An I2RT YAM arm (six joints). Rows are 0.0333 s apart.
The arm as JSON. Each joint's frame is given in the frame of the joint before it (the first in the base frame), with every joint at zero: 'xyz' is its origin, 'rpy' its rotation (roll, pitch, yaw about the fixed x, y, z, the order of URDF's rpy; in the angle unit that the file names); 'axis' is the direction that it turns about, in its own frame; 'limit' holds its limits. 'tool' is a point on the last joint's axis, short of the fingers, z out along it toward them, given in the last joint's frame.
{
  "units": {
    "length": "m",
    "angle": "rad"
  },
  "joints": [
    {
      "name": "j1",
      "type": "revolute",
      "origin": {
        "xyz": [
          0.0,
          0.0,
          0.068
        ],
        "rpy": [
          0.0,
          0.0,
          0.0
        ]
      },
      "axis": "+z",
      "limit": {
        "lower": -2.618,
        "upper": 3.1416
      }
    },
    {
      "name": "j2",
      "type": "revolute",
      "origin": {
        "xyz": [
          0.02,
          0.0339,
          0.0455
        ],
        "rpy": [
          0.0,
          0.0,
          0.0
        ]
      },
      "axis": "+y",
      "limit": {
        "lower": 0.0,
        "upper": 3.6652
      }
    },
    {
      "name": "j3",
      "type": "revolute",
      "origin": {
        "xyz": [
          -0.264,
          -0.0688,
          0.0
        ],
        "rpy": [
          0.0,
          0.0,
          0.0
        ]
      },
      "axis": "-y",
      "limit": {
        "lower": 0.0,
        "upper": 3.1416
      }
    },
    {
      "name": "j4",
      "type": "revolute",
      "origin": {
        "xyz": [
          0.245,
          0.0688,
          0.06
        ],
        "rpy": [
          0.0,
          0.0,
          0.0
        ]
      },
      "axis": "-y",
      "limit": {
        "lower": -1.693,
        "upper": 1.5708
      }
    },
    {
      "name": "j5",
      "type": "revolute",
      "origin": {
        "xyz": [
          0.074,
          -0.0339,
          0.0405
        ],
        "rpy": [
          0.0,
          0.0,
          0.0
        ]
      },
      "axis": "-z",
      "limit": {
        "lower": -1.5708,
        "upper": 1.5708
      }
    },
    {
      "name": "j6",
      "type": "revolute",
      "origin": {
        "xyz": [
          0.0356,
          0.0,
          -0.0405
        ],
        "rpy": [
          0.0,
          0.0,
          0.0
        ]
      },
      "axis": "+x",
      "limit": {
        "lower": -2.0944,
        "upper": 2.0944
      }
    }
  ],
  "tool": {
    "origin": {
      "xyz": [
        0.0,
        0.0,
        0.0
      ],
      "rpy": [
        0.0,
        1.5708,
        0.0
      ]
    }
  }
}
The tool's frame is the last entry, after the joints.
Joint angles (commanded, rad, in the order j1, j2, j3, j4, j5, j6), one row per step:
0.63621, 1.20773, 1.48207, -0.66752, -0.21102, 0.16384
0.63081, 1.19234, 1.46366, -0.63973, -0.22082, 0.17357
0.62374, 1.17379, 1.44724, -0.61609, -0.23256, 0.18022
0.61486, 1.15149, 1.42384, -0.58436, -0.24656, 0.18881
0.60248, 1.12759, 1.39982, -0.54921, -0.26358, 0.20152
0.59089, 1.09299, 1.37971, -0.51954, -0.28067, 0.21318
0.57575, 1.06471, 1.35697, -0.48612, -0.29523, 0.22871
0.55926, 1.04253, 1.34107, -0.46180, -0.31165, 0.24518
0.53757, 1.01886, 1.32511, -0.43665, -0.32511, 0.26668
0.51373, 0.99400, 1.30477, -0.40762, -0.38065, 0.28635
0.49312, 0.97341, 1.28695, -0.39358, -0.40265, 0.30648
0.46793, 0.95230, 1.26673, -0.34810, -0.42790, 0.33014
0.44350, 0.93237, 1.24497, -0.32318, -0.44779, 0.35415
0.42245, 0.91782, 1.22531, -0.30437, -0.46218, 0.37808
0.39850, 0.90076, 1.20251, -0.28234, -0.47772, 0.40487
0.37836, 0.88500, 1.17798, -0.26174, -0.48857, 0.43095
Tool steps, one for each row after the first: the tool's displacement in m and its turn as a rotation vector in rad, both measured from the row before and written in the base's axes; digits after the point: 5 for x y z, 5 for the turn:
-0.00138, -0.00224, 0.00039, 0.02348, -0.01090, 0.00017
-0.00236, -0.00332, 0.00128, 0.02247, -0.01369, 0.00168
-0.00250, -0.00378, 0.00061, 0.02670, -0.01608, 0.00169
-0.00250, -0.00455, 0.00102, 0.03190, -0.01655, 0.00034
-0.00617, -0.00665, 0.00378, 0.03561, -0.02541, 0.00212
-0.00378, -0.00587, 0.00183, 0.03375, -0.01912, -0.00406
-0.00289, -0.00534, 0.00175, 0.02930, -0.01177, -0.00312
-0.00281, -0.00644, 0.00198, 0.03254, -0.01074, -0.01136
-0.00382, -0.00560, 0.00112, 0.03473, -0.01077, 0.02925
-0.00257, -0.00518, -0.00060, 0.02234, 0.00189, -0.00034
-0.00208, -0.00556, 0.00196, 0.03746, -0.02199, -0.00121
-0.00178, -0.00521, -0.00103, 0.02560, -0.00183, -0.00503
-0.00066, -0.00402, -0.00196, 0.02090, 0.00615, -0.00674
-0.00095, -0.00456, -0.00229, 0.02340, 0.00565, -0.00814
-0.00062, -0.00373, -0.00327, 0.02100, 0.00891, -0.00871

